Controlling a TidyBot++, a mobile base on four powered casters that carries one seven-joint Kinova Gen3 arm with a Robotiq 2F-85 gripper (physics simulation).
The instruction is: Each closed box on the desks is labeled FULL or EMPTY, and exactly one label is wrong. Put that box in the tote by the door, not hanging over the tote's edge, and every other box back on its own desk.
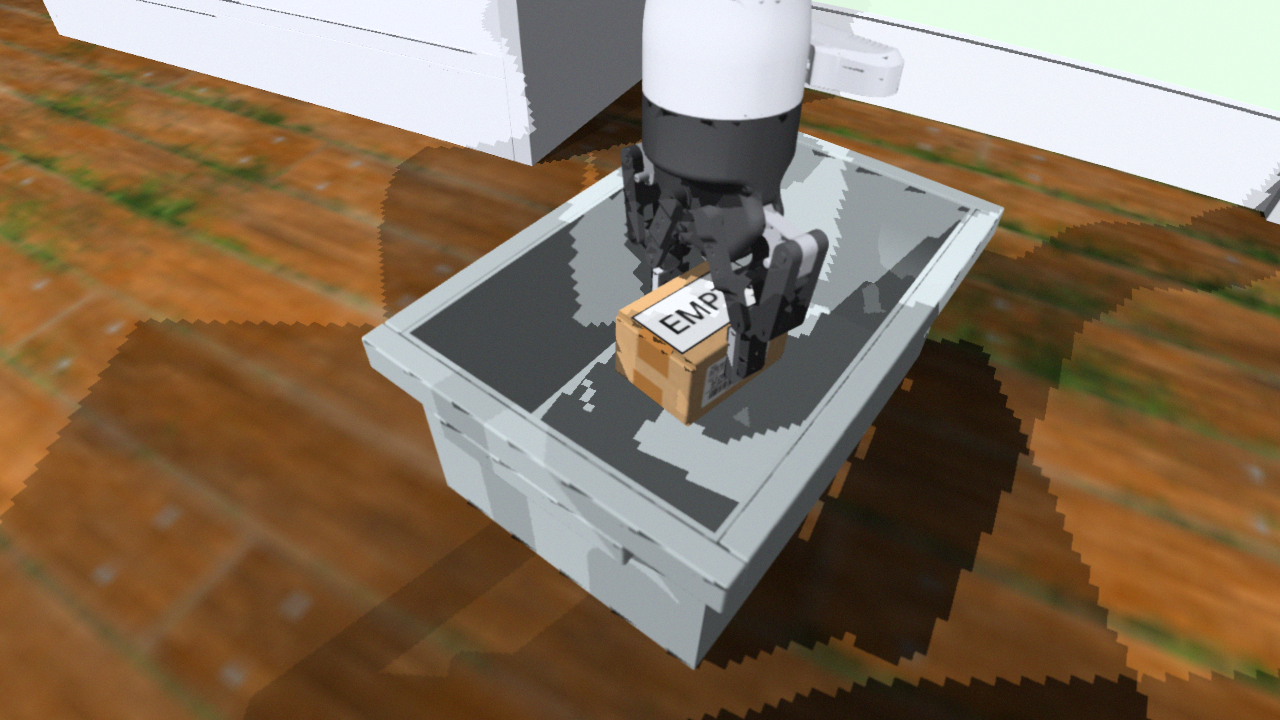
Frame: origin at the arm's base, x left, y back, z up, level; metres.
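Seen in the pictures: gripper, fingertip midpoint: [703, 344].
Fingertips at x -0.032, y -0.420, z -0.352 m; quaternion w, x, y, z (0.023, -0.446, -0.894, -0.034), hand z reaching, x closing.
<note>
Pixels of each thing's middle, then the offset from my fingertips to it. Level surfaces: height alone.
- brown cardboard box at the middle of its body: [704, 335] dz +0.005, dx +0.000, dy -0.002 m
- grey tote at the middle of its body: [713, 346] dz +0.015, dx -0.004, dy +0.017 m
- wooden floor at its surface level: dz -0.045 m
A brown cardboard box [657, 371] with a white label on top, on which "EMP" can be read, is at the middle of the grey tote [572, 483], inside the outline of its rim. My gripper [702, 317] points down over the tote and is shut on the box, with one finger on its near right side and the other at its far left side. The fingers cover the rest of the label. Whether the box's underside touches the tote's floor cannot be told. The desks do not show.
A white cabinet-like block [358, 71] with a dark grey side stands on the wooden floor [179, 429] behind the tote at the left. A white baseboard [1074, 125] runs along a pale green wall [1118, 35] behind the tote at the right.
</note>
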